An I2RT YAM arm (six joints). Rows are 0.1 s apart.
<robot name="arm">
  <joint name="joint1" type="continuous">
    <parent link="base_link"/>
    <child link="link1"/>
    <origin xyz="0 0 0.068"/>
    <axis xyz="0 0 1"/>
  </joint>
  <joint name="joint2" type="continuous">
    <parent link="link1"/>
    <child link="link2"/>
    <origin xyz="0.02 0.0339 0.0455" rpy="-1.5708 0 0"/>
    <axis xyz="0 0 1"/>
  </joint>
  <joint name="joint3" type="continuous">
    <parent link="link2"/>
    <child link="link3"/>
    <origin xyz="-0.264 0 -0.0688" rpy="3.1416 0 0"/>
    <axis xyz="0 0 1"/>
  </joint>
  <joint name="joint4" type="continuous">
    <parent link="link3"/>
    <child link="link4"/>
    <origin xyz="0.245 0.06 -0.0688"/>
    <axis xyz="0 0 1"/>
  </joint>
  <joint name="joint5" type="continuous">
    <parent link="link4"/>
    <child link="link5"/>
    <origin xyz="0.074 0.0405 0.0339" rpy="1.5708 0 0"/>
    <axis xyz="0 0 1"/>
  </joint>
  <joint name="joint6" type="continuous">
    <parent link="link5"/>
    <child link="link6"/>
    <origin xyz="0.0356 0 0.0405" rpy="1.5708 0 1.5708"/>
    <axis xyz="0 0 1"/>
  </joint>
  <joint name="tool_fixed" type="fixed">
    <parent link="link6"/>
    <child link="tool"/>
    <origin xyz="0 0 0" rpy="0 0 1.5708"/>
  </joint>
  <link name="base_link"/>
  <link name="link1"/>
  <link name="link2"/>
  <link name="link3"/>
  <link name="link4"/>
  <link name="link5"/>
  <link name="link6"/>
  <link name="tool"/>
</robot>
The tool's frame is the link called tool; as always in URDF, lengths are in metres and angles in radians. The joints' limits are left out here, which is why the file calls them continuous.
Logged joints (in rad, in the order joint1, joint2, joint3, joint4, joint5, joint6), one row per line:
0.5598, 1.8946, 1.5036, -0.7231, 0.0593, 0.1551
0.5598, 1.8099, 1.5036, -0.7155, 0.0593, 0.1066
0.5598, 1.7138, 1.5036, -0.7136, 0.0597, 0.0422
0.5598, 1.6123, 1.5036, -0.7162, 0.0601, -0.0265
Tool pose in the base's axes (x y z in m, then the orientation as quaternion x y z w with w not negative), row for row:
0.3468, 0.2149, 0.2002, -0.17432, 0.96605, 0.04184, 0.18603
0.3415, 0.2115, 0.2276, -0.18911, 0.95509, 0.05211, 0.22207
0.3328, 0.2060, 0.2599, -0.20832, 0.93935, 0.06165, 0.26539
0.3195, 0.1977, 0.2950, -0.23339, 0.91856, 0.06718, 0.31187
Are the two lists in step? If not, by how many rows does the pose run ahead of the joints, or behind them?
The pose runs 1 row behind the joints: the pose in row i belongs to the joints in row i - 1.
